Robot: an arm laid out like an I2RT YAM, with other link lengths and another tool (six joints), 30 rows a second.
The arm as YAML. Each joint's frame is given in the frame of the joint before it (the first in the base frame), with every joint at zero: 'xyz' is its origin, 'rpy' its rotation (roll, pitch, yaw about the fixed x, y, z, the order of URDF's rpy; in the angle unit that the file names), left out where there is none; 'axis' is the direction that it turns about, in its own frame. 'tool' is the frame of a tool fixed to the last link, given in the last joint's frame.
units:
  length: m
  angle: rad
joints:
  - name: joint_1
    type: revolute
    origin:
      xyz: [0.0, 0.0, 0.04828]
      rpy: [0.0, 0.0, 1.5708]
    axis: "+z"
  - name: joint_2
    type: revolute
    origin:
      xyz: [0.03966, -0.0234, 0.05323]
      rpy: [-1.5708, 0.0, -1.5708]
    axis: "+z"
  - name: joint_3
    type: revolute
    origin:
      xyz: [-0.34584, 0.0, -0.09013]
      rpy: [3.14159, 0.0, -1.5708]
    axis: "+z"
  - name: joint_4
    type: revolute
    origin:
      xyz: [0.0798, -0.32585, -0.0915]
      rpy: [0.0, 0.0, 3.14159]
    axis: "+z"
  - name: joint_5
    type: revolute
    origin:
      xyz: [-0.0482, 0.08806, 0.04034]
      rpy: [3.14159, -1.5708, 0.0]
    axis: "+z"
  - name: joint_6
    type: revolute
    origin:
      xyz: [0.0, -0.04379, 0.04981]
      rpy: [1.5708, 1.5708, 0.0]
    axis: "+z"
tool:
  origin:
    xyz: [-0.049, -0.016, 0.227]
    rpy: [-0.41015, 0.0, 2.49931]
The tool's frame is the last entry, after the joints.
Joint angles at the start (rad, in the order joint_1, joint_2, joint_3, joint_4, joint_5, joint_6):
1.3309, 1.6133, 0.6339, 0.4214, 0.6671, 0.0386
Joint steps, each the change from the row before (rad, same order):
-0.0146, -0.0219, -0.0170, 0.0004, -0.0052, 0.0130
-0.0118, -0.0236, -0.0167, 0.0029, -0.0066, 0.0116
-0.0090, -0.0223, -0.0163, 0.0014, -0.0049, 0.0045
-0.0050, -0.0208, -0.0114, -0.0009, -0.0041, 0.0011
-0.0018, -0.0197, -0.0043, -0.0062, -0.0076, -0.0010
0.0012, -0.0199, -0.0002, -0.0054, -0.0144, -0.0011
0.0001, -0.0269, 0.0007, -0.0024, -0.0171, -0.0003
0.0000, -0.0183, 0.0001, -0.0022, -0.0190, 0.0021
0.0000, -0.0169, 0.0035, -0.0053, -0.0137, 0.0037
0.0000, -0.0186, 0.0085, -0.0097, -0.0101, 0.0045
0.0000, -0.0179, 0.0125, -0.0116, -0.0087, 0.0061
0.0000, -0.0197, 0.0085, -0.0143, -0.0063, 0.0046
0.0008, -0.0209, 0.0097, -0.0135, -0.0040, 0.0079
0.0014, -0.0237, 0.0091, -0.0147, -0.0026, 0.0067
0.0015, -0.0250, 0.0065, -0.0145, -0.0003, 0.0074
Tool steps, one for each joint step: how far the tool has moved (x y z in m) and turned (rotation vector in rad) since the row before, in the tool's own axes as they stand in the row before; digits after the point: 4 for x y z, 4 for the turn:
0.0062, -0.0052, -0.0041, 0.0056, -0.0048, 0.0223
0.0036, -0.0047, -0.0047, 0.0051, -0.0102, 0.0200
0.0038, -0.0036, -0.0046, 0.0040, -0.0060, 0.0112
0.0011, -0.0029, -0.0046, 0.0030, -0.0072, 0.0059
-0.0026, -0.0019, -0.0044, -0.0014, -0.0104, 0.0012
-0.0073, -0.0006, -0.0043, -0.0065, -0.0196, -0.0010
-0.0110, -0.0029, -0.0061, -0.0032, -0.0301, 0.0024
-0.0083, -0.0001, -0.0036, -0.0087, -0.0243, 0.0017
-0.0083, -0.0014, -0.0037, -0.0047, -0.0213, 0.0038
-0.0100, -0.0034, -0.0046, -0.0006, -0.0218, 0.0056
-0.0115, -0.0044, -0.0047, 0.0011, -0.0230, 0.0075
-0.0086, -0.0037, -0.0052, 0.0009, -0.0170, 0.0056
-0.0100, -0.0045, -0.0059, 0.0037, -0.0204, 0.0092
-0.0102, -0.0047, -0.0069, 0.0048, -0.0204, 0.0082
-0.0089, -0.0046, -0.0073, 0.0061, -0.0188, 0.0090

